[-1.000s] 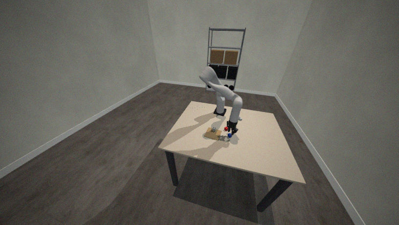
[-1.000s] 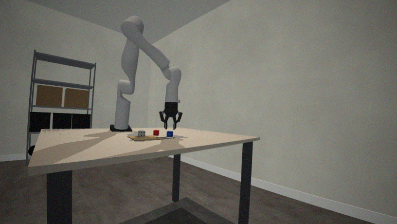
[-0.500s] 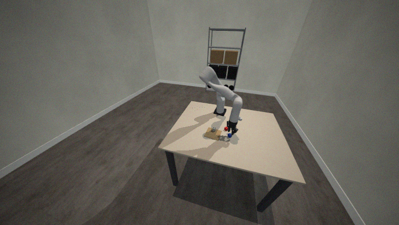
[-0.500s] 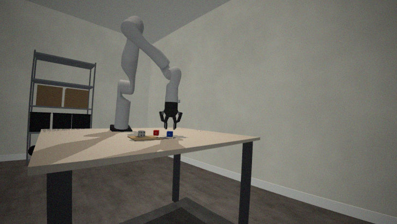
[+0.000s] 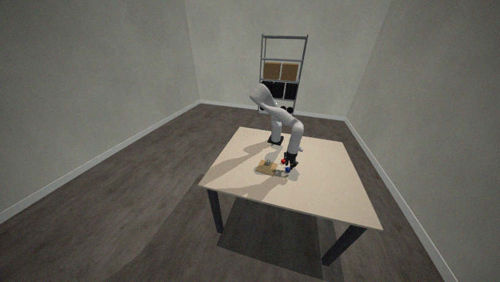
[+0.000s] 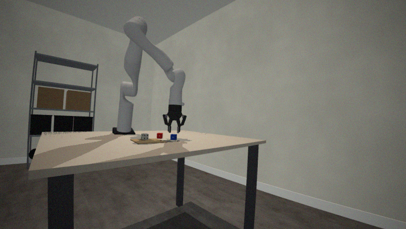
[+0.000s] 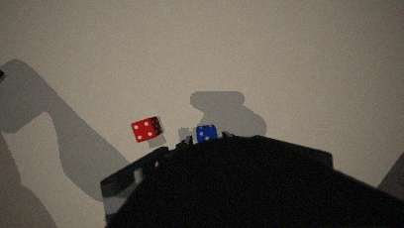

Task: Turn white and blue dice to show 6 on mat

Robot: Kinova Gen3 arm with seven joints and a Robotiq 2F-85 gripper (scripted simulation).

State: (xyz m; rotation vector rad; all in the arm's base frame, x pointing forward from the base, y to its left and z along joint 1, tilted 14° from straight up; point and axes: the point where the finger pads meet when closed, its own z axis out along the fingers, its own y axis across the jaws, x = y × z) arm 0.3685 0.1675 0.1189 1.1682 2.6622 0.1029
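Right now my hand is 4 cm above the blue die. From my hand the other things lie so: tan mat 16 cm to the right, 5 cm below, 2 cm ahead; white die 16 cm to the right, 4 cm below, 3 cm behind; red die 8 cm behind, 4 cm to the right, 4 cm below.
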